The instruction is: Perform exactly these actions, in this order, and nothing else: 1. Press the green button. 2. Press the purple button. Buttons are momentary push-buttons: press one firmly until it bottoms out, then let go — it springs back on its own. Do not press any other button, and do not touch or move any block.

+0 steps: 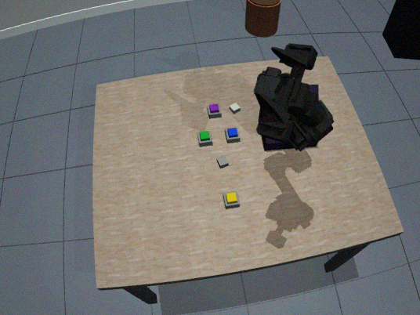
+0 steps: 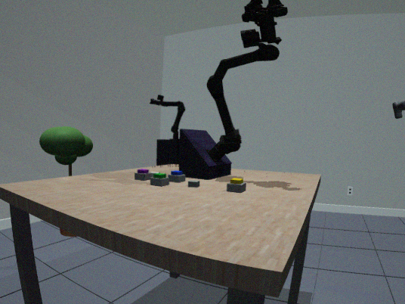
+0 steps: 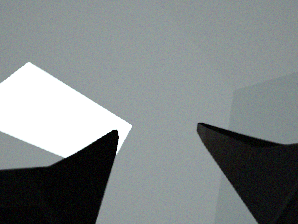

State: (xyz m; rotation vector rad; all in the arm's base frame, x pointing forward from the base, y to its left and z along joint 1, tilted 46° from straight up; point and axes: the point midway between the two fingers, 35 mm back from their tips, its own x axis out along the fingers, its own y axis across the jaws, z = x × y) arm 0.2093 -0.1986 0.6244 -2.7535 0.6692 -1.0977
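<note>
Now: the green button 12 cm ahead of my gripper tip, 33 cm to the right of it and 67 cm below it. Round my gripper tip: grey block (6 cm ahead, 23 cm to the right, 70 cm below); blue button (1 cm ahead, 34 cm to the right, 67 cm below); yellow button (3 cm ahead, 8 cm to the right, 67 cm below).
</note>
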